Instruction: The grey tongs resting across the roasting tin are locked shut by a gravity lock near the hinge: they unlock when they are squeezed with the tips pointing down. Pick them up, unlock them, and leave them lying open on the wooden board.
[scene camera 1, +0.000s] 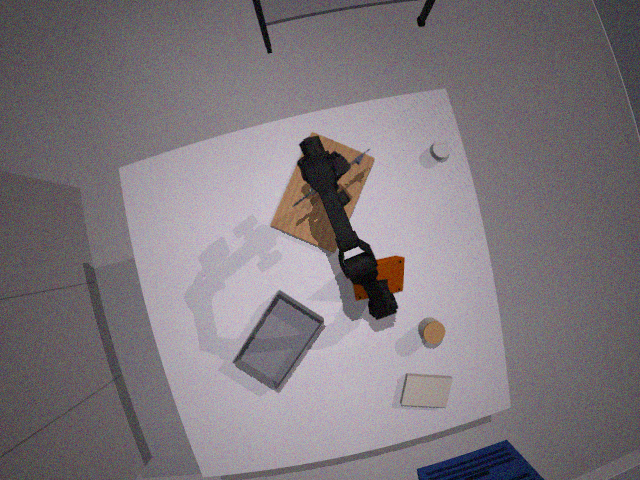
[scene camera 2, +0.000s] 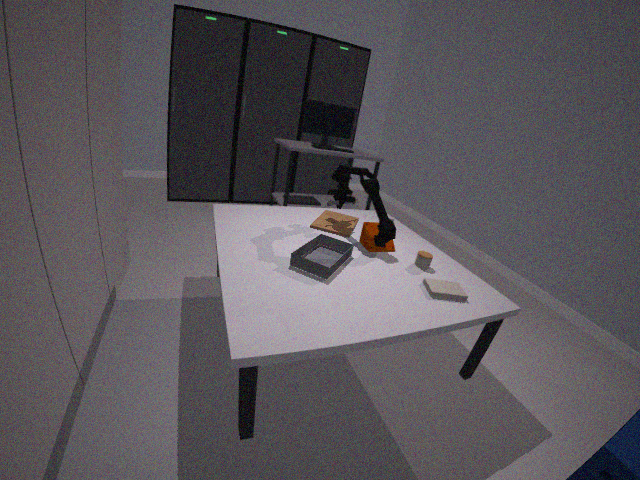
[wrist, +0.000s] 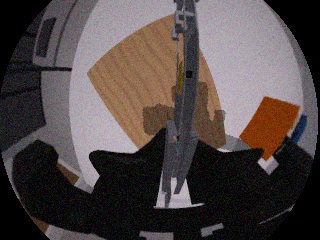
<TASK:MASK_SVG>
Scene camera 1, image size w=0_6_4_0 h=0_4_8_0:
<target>beige block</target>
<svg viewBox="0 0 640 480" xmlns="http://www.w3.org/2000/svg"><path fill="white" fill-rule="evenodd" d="M405 374L403 391L400 397L401 405L447 406L453 380L451 376Z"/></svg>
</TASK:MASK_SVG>
